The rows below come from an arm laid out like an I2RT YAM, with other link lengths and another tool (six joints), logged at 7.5 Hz.
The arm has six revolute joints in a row. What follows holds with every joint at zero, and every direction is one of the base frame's.
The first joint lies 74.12 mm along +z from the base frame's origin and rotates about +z.
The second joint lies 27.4 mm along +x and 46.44 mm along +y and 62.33 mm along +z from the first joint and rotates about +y.
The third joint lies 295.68 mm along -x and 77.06 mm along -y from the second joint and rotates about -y.
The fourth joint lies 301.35 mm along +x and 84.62 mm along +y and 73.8 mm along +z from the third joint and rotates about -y.
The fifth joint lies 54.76 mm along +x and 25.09 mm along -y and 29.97 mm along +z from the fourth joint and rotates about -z.
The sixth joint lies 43.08 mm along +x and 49 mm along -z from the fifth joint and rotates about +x.
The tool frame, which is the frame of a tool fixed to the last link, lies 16 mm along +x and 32 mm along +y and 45 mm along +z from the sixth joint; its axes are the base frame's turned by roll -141.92, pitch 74.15 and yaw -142.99 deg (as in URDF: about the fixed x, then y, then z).
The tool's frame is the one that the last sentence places.
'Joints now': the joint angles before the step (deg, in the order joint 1, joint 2, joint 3, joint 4, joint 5, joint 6). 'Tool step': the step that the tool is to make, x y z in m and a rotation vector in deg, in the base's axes. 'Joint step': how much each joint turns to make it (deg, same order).
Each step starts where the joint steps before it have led.
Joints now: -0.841, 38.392, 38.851, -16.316, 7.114, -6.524
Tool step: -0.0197, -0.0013, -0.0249, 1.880, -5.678, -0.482
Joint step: -0.042, -7.409, -8.562, 6.552, -0.019, 2.029
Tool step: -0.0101, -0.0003, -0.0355, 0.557, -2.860, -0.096
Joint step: -0.002, -5.449, -8.640, 5.966, -0.002, 0.613
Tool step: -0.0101, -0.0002, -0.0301, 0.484, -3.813, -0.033
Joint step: 0.014, -5.566, -7.762, 5.933, -0.008, 0.548
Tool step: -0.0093, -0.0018, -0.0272, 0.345, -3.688, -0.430
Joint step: -0.650, -6.079, -7.002, 4.552, -0.235, 0.416
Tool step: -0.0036, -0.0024, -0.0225, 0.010, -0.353, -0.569
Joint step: -1.070, -4.185, -4.574, 0.739, -0.501, 0.022
